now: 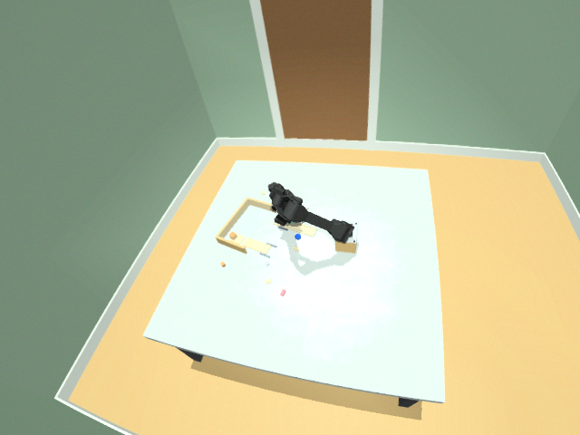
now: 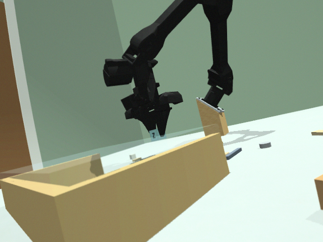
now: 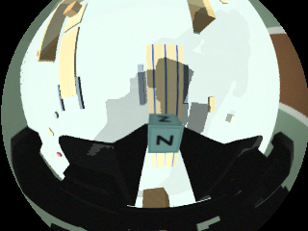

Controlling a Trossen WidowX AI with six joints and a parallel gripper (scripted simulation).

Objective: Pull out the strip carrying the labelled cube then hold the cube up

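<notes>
My gripper tip is 1 cm past the tan strip, 1 cm to the left of it and 5 cm above it. The rest, counted from my gripper tip: labelled cube (1 cm above); then grey puck (8 cm ahead, 25 cm to the left, 5 cm below); then blue disc (4 cm behind, 6 cm to the left, 5 cm below).
</notes>
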